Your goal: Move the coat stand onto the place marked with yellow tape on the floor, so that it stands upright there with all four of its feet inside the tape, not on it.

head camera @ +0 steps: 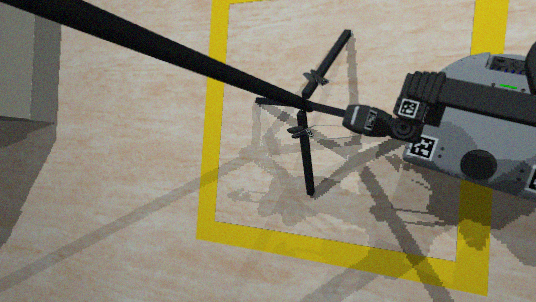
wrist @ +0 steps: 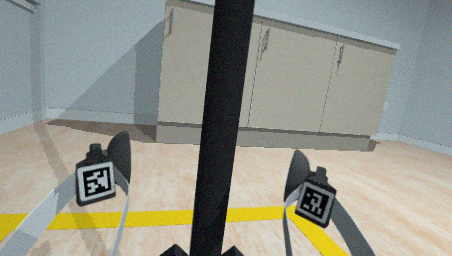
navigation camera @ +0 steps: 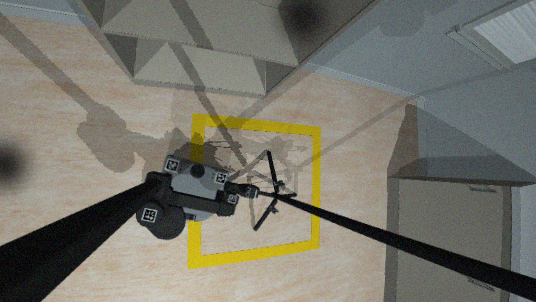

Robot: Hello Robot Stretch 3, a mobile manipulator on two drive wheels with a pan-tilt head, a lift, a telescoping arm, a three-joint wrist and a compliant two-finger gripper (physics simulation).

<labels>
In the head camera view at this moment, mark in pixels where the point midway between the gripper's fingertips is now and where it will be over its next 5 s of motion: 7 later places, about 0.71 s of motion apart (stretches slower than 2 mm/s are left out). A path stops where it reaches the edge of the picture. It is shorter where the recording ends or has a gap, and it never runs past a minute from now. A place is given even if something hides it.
My gripper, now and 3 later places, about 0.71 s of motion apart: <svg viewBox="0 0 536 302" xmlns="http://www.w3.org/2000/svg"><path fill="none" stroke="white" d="M295 102L298 91L307 62L316 33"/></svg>
</labels>
